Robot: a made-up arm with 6 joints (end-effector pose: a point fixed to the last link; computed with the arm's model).
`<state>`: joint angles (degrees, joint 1 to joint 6).
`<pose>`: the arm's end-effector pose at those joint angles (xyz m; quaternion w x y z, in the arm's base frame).
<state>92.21 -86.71 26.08 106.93 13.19 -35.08</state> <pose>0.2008 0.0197 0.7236 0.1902 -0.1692 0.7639 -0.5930</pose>
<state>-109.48 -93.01 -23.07 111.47 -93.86 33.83</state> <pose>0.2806 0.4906 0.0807 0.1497 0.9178 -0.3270 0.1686</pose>
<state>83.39 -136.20 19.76 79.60 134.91 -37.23</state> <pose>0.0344 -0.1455 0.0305 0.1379 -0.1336 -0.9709 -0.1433</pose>
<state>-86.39 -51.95 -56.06 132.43 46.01 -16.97</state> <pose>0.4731 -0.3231 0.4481 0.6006 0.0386 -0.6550 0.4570</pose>
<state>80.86 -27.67 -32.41 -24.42 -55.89 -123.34</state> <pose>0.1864 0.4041 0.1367 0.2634 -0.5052 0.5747 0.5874</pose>
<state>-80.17 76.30 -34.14 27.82 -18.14 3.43</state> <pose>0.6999 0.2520 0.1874 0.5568 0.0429 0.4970 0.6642</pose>
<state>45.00 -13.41 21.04 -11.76 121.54 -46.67</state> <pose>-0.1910 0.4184 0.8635 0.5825 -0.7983 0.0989 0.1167</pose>
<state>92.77 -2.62 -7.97 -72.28 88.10 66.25</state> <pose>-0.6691 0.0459 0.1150 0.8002 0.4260 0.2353 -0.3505</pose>
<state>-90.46 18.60 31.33 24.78 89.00 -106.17</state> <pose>0.7682 0.4406 0.3245 0.3923 0.1270 0.0653 0.9087</pose>
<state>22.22 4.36 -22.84 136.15 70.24 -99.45</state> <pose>-0.1135 0.0844 1.0706 0.5141 -0.1273 0.6035 -0.5960</pose>
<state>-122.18 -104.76 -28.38 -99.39 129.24 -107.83</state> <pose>-0.0259 -0.3550 0.1615 0.6018 0.3715 0.7047 -0.0565</pose>
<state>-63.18 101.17 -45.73 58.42 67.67 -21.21</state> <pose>0.2518 0.8393 0.6473 0.0686 0.1619 0.1101 -0.9783</pose>
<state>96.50 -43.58 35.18 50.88 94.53 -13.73</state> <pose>-0.5620 -0.0292 0.3889 0.4852 -0.6497 -0.5851 -0.0097</pose>
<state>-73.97 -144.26 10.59 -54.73 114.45 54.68</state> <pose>-0.2517 0.0823 -0.0201 0.1851 -0.4403 -0.7692 -0.4244</pose>
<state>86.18 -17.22 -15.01 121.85 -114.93 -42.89</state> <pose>0.2346 0.2473 0.3065 0.4164 0.3107 -0.1425 0.8425</pose>
